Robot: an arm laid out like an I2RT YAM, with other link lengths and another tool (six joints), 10 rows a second.
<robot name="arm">
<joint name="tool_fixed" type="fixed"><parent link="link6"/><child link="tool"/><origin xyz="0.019 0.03 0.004" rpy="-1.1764 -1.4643 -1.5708"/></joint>
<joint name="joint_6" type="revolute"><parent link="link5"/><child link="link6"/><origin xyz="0.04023 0 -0.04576" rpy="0 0 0"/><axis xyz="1 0 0"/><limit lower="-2.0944" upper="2.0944"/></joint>
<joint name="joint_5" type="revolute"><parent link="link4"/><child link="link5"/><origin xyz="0.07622 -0.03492 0.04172" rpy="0 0 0"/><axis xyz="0 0 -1"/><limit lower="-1.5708" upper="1.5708"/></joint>
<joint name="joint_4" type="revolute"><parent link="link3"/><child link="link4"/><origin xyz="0.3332 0.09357 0.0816" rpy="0 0 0"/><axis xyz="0 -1 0"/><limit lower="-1.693" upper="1.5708"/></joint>
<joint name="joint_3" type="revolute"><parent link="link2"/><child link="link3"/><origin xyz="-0.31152 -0.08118 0" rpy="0 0 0"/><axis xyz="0 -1 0"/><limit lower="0" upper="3.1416"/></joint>
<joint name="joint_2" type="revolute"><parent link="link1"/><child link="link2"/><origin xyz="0.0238 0.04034 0.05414" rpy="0 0 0"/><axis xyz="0 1 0"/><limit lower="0" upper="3.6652"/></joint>
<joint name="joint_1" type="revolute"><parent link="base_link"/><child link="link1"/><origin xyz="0 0 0.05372" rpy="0 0 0"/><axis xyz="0 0 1"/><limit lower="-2.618" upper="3.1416"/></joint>
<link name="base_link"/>
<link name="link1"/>
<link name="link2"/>
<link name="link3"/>
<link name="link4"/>
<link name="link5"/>
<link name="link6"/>
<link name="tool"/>
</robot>
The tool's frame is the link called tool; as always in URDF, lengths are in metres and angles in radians.
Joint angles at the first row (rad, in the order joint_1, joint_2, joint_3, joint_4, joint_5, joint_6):
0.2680 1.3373 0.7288 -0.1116 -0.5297 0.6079
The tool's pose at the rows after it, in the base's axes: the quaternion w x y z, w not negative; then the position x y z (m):
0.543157 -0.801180 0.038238 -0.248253 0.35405 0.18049 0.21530
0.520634 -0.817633 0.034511 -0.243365 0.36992 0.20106 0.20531
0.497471 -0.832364 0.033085 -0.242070 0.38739 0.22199 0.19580
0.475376 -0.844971 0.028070 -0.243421 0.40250 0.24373 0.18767
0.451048 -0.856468 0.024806 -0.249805 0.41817 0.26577 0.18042
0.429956 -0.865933 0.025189 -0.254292 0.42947 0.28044 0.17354
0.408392 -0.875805 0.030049 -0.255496 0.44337 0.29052 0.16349
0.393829 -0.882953 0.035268 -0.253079 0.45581 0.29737 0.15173
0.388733 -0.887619 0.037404 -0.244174 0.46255 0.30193 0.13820
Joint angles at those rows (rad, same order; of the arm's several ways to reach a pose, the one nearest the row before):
0.3080 1.4204 0.7864 -0.1139 -0.4698 0.6022
0.3500 1.5112 0.8532 -0.1238 -0.4072 0.5949
0.3878 1.6035 0.9291 -0.1360 -0.3428 0.5938
0.4252 1.6867 1.0050 -0.1505 -0.2806 0.5907
0.4602 1.7683 1.0874 -0.1681 -0.2108 0.5911
0.4820 1.8278 1.1484 -0.1882 -0.1562 0.5922
0.4915 1.8927 1.2114 -0.2138 -0.1108 0.5930
0.4946 1.9522 1.2629 -0.2306 -0.0853 0.5949
0.4961 1.9984 1.2903 -0.2348 -0.0849 0.5953

